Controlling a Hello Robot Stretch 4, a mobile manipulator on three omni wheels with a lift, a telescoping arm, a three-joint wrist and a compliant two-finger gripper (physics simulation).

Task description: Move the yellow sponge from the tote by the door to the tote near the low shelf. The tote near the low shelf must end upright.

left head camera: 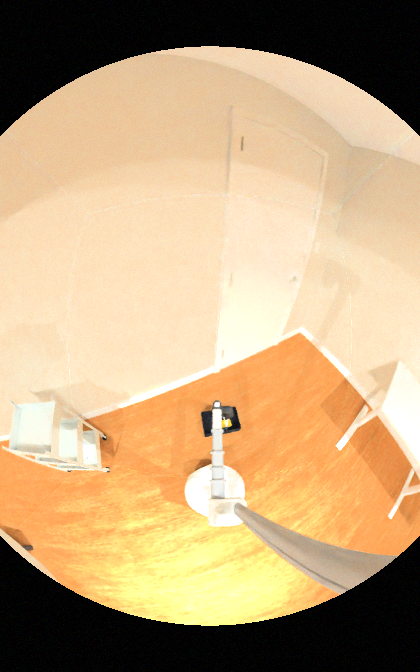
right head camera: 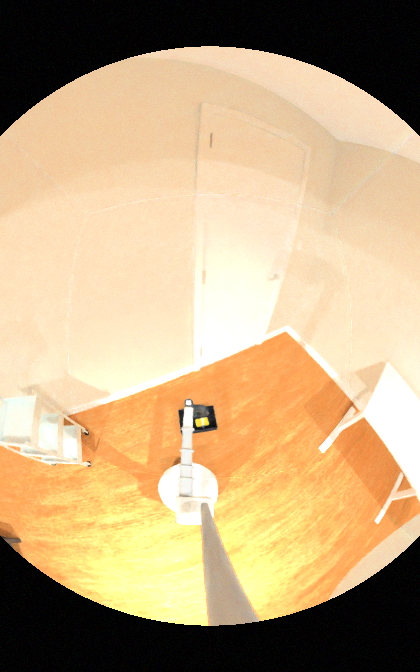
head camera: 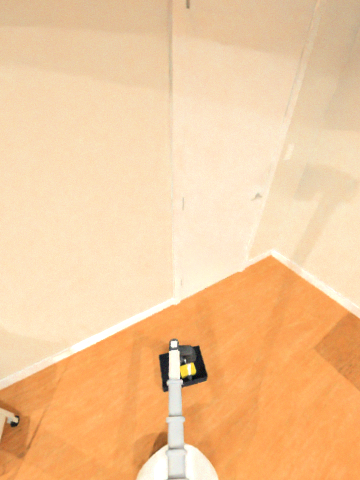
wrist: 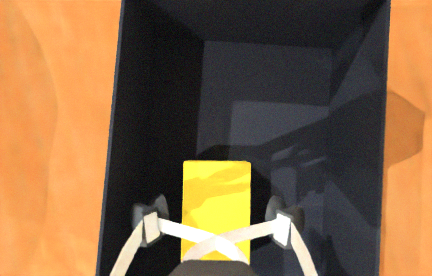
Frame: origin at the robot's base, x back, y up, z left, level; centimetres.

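Seen in the pictures: gripper, fingertip midpoint: point(left head camera: 223, 422) point(head camera: 187, 369) point(wrist: 217, 211).
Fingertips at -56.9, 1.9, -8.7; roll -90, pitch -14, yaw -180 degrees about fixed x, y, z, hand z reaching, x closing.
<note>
A point is followed by its place in that frame, as x, y, z.
The yellow sponge point(head camera: 184, 371) @[-55.7, 2.1, -6.9] point(left head camera: 228, 423) @[-56.1, 2.1, -12.7] point(right head camera: 198, 423) point(wrist: 216, 195) @[-56.5, 2.1, -7.3] lies flat in the dark tote point(head camera: 164, 375) @[-55.2, -2.4, 7.1] point(left head camera: 206, 425) @[-55.6, -2.4, 5.7] point(right head camera: 212, 413) point(wrist: 265, 70) @[-58.4, -2.4, 6.6] by the door point(head camera: 225, 150) @[-128.7, 127.1, -32.7] point(left head camera: 265, 250) @[-127.9, 116.9, -31.2] point(right head camera: 245, 240). The tote stands upright on the floor. My gripper point(wrist: 217, 211) @[-56.9, 1.9, -8.7] is open over the tote. In the wrist view its fingertips stand on either side of the sponge's near half, with a gap on each side. The gripper's base hides the sponge's near end. The tote near the low shelf does not show in these views.
A white wheeled unit with several bins point(left head camera: 56, 432) @[-17.0, 65.7, 90.4] point(right head camera: 36, 425) stands at the left by the wall. A white table point(left head camera: 406, 410) @[-18.2, 69.3, -141.8] point(right head camera: 392, 410) stands at the right. The wall and its white skirting run behind the tote. The arm covers part of the tote in the head views.
</note>
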